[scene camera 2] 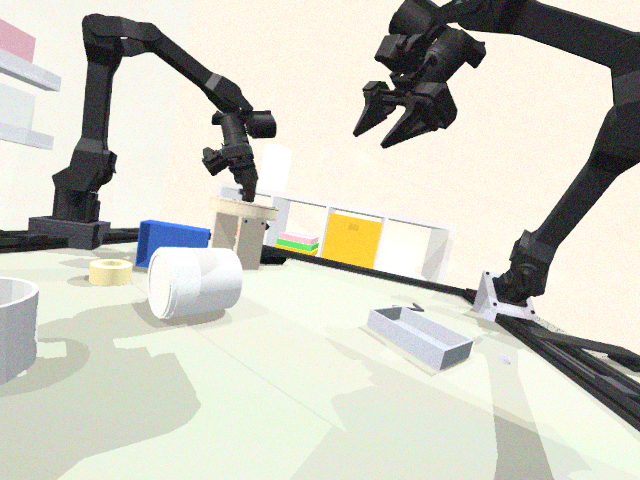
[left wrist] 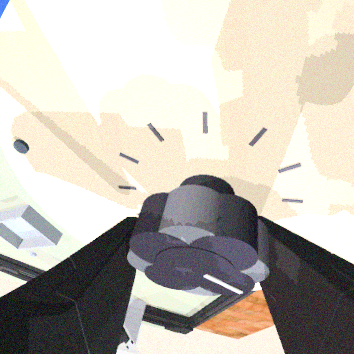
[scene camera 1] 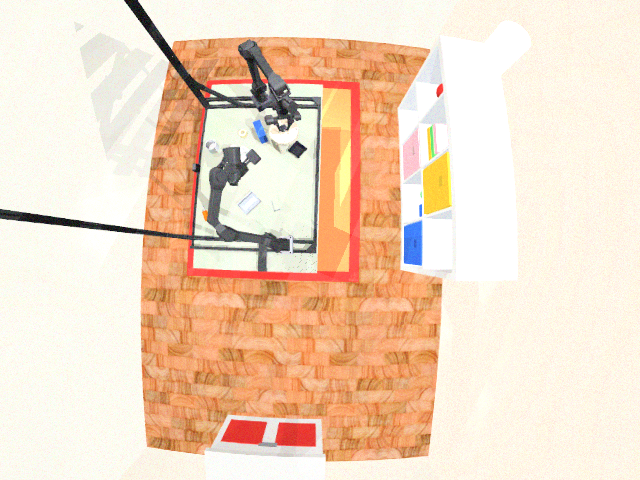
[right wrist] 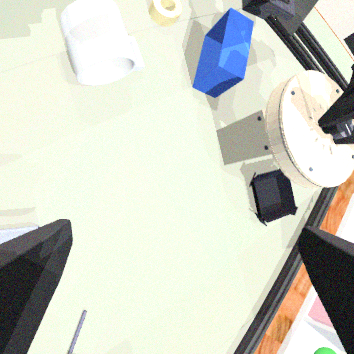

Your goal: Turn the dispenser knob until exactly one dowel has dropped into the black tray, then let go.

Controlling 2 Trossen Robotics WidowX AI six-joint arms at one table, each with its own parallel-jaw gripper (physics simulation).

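Places are measured from the left arm's base along level axes (x right, y down, z ahead), in metres.
Pixels of known places: left gripper, fingertip midpoint: (scene camera 2: 251, 200) (scene camera 1: 283, 131) (right wrist: 326, 132); right gripper, fingertip midpoint: (scene camera 2: 366, 140) (scene camera 1: 247, 164) (right wrist: 188, 234); left arm's base at its link origin: (scene camera 2: 74, 219) (scene camera 1: 260, 98); right arm's base at its link origin: (scene camera 2: 508, 292) (scene camera 1: 285, 245).
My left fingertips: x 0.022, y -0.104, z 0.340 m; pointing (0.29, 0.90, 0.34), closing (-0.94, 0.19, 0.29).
For each thing: its top centre in the pictures, then the offset to it from my left fingertips. "pt": a spot on its surface instead.
- dispenser at its top centre: (left wrist: 205, 196) (right wrist: 325, 126) (scene camera 2: 245, 201) (scene camera 1: 283, 130) dx -0.007, dy +0.005, dz -0.011 m
- black tray at its top centre: (right wrist: 275, 194) (scene camera 2: 268, 252) (scene camera 1: 297, 149) dx -0.034, dy +0.127, dz +0.074 m
- blue bin at its top centre: (right wrist: 236, 41) (scene camera 2: 177, 225) (scene camera 1: 259, 128) dx +0.096, dy +0.071, dz -0.141 m
- tape roll at its top centre: (scene camera 2: 112, 263) (right wrist: 167, 3) dx +0.190, dy +0.126, dz -0.213 m
- white mug at a spot on its surface: (scene camera 2: 196, 281) pt dx +0.329, dy +0.098, dz -0.099 m
- grey open box at its top centre: (scene camera 2: 419, 324) (left wrist: 18, 234) (scene camera 1: 248, 202) dx +0.381, dy +0.126, dz +0.192 m
- thin bent rod at its top centre: (right wrist: 88, 338) dx +0.258, dy +0.146, dz +0.289 m
The dispenser (scene camera 1: 279, 139) (scene camera 2: 251, 242) (right wrist: 276, 141) has a round pale wooden top with dark tick marks. Its dark lobed knob (left wrist: 195, 237) has a white line pointing to the lower right in the left wrist view. My left gripper (scene camera 2: 248, 199) (left wrist: 193, 226) is shut on the knob, with a finger on either side. The black tray (scene camera 1: 297, 149) (scene camera 2: 273, 256) (right wrist: 273, 196) sits on the table beside the dispenser's foot. No dowel can be made out in its dark inside. My right gripper (scene camera 2: 369, 140) (right wrist: 188, 234) is open and empty, high above the table.
A blue bin (scene camera 1: 260, 131) (scene camera 2: 173, 240) (right wrist: 225, 55) and a tape roll (scene camera 2: 110, 277) (right wrist: 163, 19) lie near the dispenser. A white mug (scene camera 2: 196, 281) (right wrist: 100, 42) lies on its side. A grey open box (scene camera 1: 249, 202) (scene camera 2: 405, 339) and a thin bent rod (right wrist: 77, 331) lie farther off.
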